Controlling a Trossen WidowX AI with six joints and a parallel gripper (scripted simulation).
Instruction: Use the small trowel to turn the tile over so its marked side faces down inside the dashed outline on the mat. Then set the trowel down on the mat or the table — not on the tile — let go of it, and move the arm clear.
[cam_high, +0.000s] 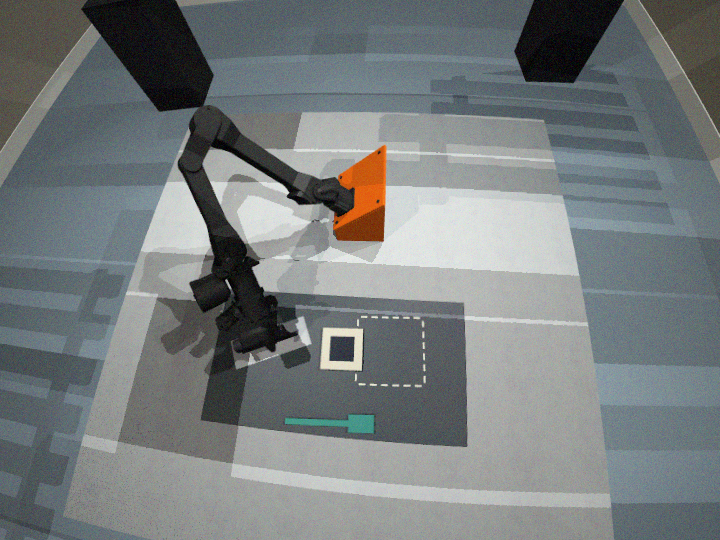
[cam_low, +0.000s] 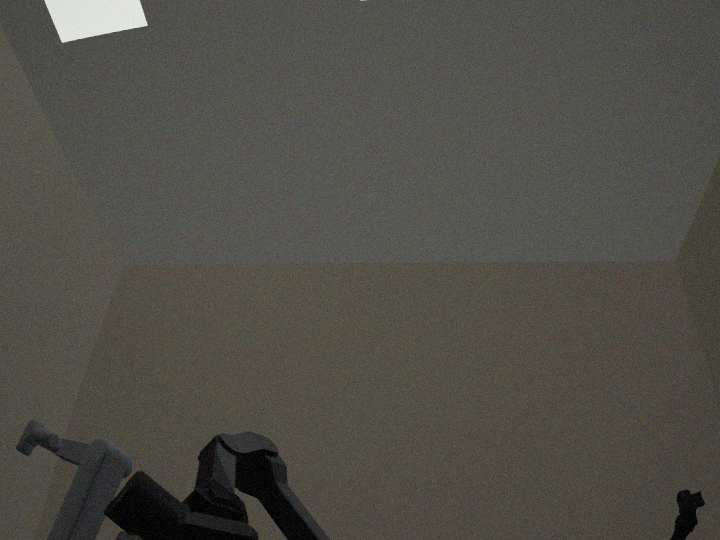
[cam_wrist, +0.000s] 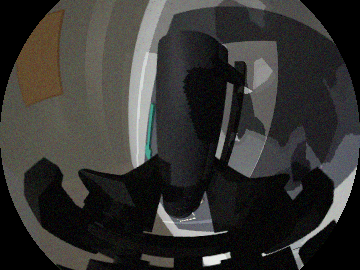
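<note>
The tile is 160 mm to the left of my gripper tip and 40 mm below it. Round my gripper tip: teal flat tool 170 mm ahead, 150 mm to the left, 40 mm below; then dark mat 140 mm to the left, 70 mm below, 30 mm ahead.
</note>
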